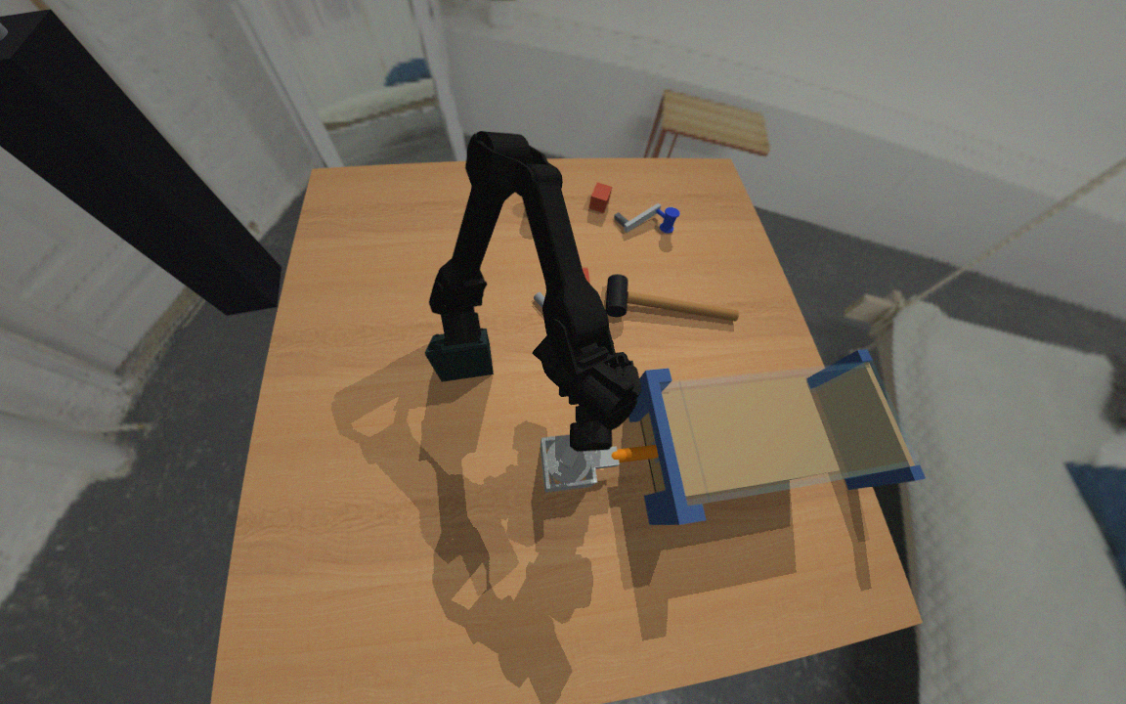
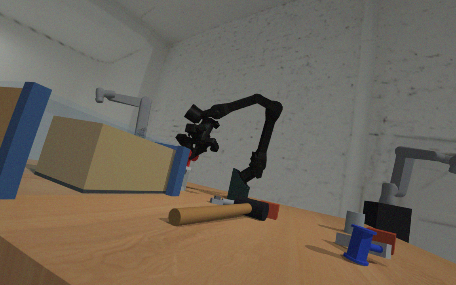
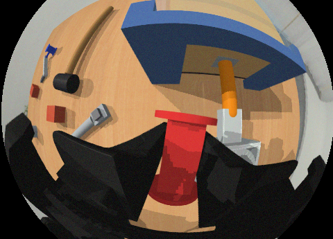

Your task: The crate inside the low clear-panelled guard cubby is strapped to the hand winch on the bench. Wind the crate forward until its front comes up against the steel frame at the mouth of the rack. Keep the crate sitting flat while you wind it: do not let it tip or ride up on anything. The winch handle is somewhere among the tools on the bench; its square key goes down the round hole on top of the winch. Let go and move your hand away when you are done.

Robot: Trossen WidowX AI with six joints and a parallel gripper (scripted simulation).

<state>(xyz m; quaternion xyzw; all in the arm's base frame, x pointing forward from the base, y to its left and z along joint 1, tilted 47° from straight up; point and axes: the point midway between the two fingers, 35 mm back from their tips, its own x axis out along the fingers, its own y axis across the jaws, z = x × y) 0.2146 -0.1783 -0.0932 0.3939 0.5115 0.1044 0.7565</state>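
Right now the red knob is 2 cm behind my gripper tip. From my gripper tip the other things lie so: winch (10 cm below, 10 cm behind, 8 cm to the right); red-knobbed winch handle (4 cm behind, 3 cm below, 2 cm to the right); blue steel frame (9 cm to the right, 8 cm ahead, 2 cm below).
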